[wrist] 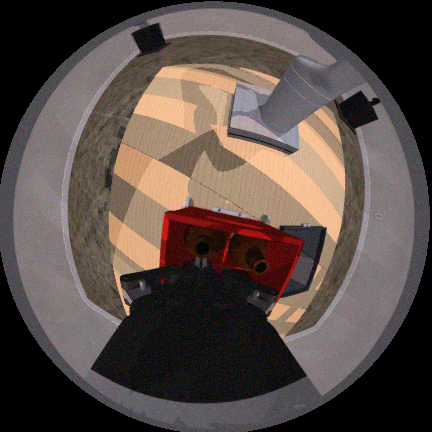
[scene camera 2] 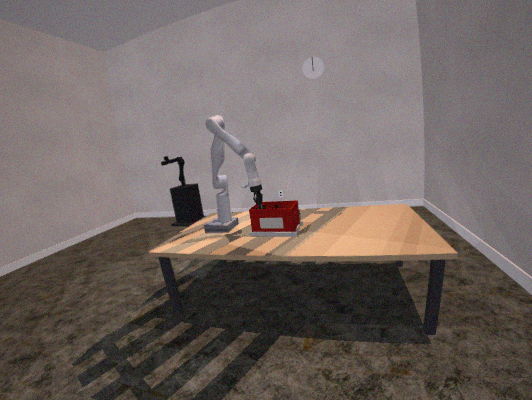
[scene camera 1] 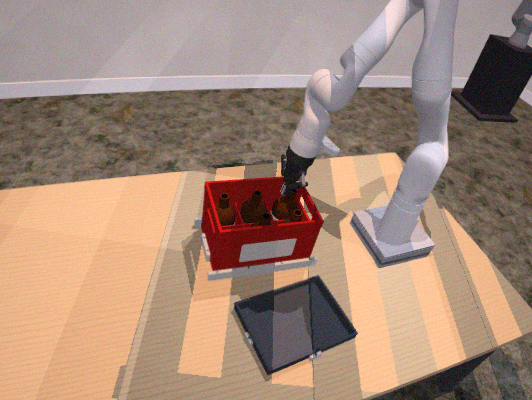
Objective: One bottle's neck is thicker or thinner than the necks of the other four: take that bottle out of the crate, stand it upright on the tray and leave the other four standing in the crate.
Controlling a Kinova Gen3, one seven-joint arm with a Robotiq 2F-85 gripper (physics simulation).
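Pixels of known places: gripper, fingertip midpoint: (wrist: 200, 262) (scene camera 1: 283, 193); arm's base, origin of the base link: (wrist: 275, 118) (scene camera 2: 225, 219) (scene camera 1: 391, 234).
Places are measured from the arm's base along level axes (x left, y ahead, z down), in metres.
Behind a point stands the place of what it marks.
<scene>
The red crate (scene camera 1: 215, 250) {x 0.033, y 0.550, z -0.032 m} (scene camera 2: 290, 223) {x -0.134, y 0.544, z -0.026 m} (wrist: 167, 235) {x -0.139, y 0.313, z -0.118 m} holds five brown bottles. In scene camera 1, the back row has a left bottle (scene camera 1: 226, 214) {x -0.060, y 0.509, z -0.065 m}, a middle bottle (scene camera 1: 254, 209) {x -0.071, y 0.429, z -0.067 m} and a right bottle (scene camera 1: 282, 207) {x -0.075, y 0.347, z -0.066 m}. A front middle bottle (scene camera 1: 266, 219) {x 0.007, y 0.421, z -0.107 m} and a front right bottle (scene camera 1: 297, 215) {x -0.001, y 0.334, z -0.107 m} show their tops above the wall. The wrist view shows the back right bottle (wrist: 202, 247) {x -0.096, y 0.318, z -0.111 m} and front right bottle (wrist: 259, 265) {x -0.014, y 0.328, z -0.108 m}. Neck differences are too small to tell. My gripper (scene camera 1: 284, 190) {x -0.094, y 0.344, z -0.101 m} (scene camera 2: 259, 205) {x -0.094, y 0.344, z -0.101 m} (wrist: 200, 262) {x -0.094, y 0.344, z -0.101 m} is shut and empty, its tips beside the back right bottle's neck. The dark tray (scene camera 1: 295, 320) {x 0.214, y 0.369, z 0.049 m} (wrist: 310, 250) {x 0.263, y 0.322, z 0.050 m} is empty.
The crate stands between pale strips (scene camera 1: 262, 268) {x 0.056, y 0.421, z 0.032 m} on the wooden table (scene camera 1: 90, 280) {x 0.031, y 0.865, z 0.055 m} (scene camera 2: 350, 235) {x -0.108, y 0.888, z 0.055 m}. The robot's base (scene camera 1: 370, 232) {x -0.016, y 0.065, z 0.003 m} (scene camera 2: 215, 226) {x -0.118, y -0.012, z 0.009 m} (wrist: 245, 117) {x -0.077, y 0.041, z 0.001 m} stands right of the crate in scene camera 1. A black pedestal (scene camera 1: 495, 75) (scene camera 2: 186, 202) stands beyond the table.
</scene>
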